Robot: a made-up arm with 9 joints. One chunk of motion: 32 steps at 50 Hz.
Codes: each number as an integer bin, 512 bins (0 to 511) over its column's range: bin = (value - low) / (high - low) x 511, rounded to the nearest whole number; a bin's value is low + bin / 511 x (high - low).
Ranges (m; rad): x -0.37..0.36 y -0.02..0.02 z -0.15..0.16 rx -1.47..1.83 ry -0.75..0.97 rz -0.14..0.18
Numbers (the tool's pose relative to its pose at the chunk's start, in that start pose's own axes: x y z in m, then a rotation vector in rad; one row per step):
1: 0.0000 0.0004 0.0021 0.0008 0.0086 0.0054
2: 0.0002 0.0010 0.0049 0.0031 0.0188 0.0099
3: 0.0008 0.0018 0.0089 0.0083 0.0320 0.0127
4: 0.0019 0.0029 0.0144 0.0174 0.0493 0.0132
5: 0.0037 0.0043 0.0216 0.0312 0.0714 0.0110
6: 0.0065 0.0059 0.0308 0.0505 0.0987 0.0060
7: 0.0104 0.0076 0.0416 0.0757 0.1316 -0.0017
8: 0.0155 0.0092 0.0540 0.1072 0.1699 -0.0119
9: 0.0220 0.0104 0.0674 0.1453 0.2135 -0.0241
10: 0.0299 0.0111 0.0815 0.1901 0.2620 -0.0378
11: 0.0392 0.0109 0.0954 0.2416 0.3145 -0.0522
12: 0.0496 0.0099 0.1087 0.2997 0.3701 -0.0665
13: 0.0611 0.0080 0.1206 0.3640 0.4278 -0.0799
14: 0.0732 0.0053 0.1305 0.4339 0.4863 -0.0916
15: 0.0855 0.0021 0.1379 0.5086 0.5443 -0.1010
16: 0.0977 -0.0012 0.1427 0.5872 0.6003 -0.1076
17: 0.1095 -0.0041 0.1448 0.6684 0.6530 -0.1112
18: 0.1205 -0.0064 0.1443 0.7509 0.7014 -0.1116
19: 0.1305 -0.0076 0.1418 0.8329 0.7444 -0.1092
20: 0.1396 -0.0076 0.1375 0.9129 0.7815 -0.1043
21: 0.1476 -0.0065 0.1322 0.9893 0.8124 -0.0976
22: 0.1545 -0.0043 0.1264 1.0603 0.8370 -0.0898
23: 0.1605 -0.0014 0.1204 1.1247 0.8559 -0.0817
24: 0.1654 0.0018 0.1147 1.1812 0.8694 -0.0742
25: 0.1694 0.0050 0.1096 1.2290 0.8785 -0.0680
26: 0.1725 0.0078 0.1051 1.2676 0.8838 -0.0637
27: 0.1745 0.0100 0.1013 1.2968 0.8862 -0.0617
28: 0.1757 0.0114 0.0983 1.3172 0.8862 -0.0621
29: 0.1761 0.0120 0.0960 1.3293 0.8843 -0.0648
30: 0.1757 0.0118 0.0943 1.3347 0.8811 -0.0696
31: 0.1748 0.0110 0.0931 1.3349 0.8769 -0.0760
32: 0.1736 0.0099 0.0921 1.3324 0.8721 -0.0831
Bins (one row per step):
1: 259 261 251 228 225 232
2: 259 268 255 228 228 239
3: 260 278 262 229 232 244
4: 260 293 271 230 237 245
5: 262 310 283 232 244 241
6: 264 331 298 235 252 233
7: 266 353 316 239 262 221
8: 270 373 336 244 273 205
9: 274 388 358 250 286 185
10: 280 397 382 257 301 163
11: 286 395 405 265 316 140
12: 294 382 426 274 333 117
13: 302 358 446 284 350 96
14: 310 323 462 295 367 77
15: 319 282 475 306 385 62
16: 327 240 482 319 401 52
17: 336 203 486 331 417 46
18: 343 174 485 344 431 45
19: 350 158 481 357 444 49
20: 357 158 474 369 455 57
21: 362 172 465 381 464 68
22: 367 201 456 392 471 80
23: 371 238 446 402 477 93
24: 375 278 436 411 481 105
25: 378 319 428 418 484 115
26: 380 355 421 424 485 122
27: 381 383 414 428 486 125
28: 382 401 409 432 486 124
29: 382 409 406 433 486 120
30: 382 406 403 434 485 112
31: 381 396 401 434 483 102
32: 381 382 399 434 482 91

